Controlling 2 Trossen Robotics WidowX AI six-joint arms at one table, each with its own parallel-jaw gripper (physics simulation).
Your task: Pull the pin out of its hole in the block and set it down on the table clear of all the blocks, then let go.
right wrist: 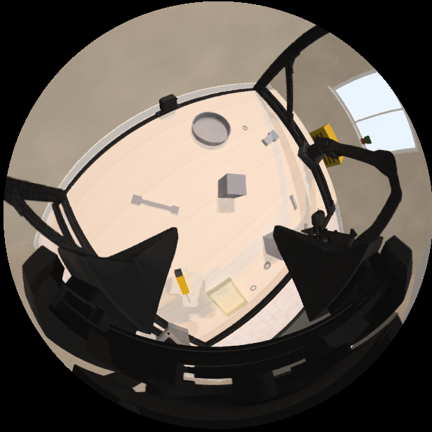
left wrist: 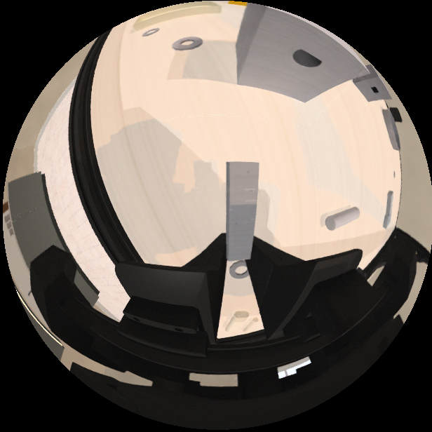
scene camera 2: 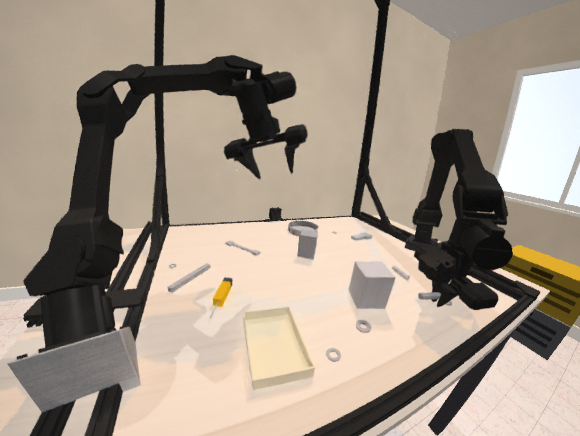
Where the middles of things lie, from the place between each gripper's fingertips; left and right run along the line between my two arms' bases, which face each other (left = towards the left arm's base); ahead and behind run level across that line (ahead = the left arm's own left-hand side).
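Round dish (right wrist: 210, 128): 10 mm to the left of my left hand and 500 mm behind it. Relative to the yellow tray (scene camera 2: 277, 354), my left gripper is 360 mm to the left and 120 mm past.
Yellow tray: 130 mm to the right of my right hand, 240 mm ahead of it, 220 mm below it. Relative to the round dish, my right gripper is 220 mm above, 230 mm to the right and 150 mm past.
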